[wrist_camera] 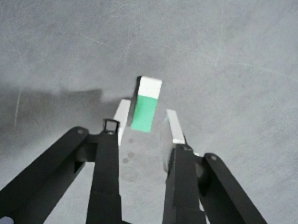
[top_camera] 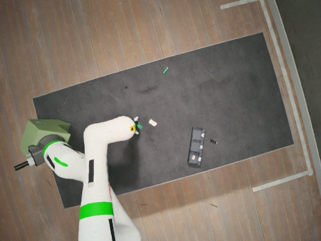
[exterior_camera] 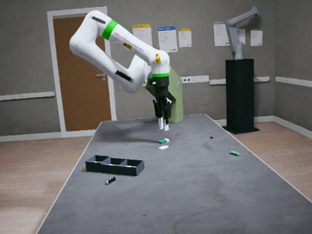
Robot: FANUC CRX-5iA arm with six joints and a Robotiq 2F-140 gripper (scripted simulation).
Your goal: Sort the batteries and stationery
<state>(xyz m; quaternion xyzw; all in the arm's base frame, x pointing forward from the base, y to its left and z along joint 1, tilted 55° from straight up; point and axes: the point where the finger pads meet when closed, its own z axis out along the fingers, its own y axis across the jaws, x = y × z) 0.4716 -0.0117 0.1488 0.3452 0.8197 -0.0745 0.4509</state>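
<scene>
Now: the green-and-white block 10 cm below my hand. Round my hand: tiny black item (5 cm ahead, 27 cm to the left, 10 cm below); white eraser-like piece (10 cm ahead, 4 cm to the right, 10 cm below); green battery (36 cm ahead, 24 cm to the left, 10 cm below).
</scene>
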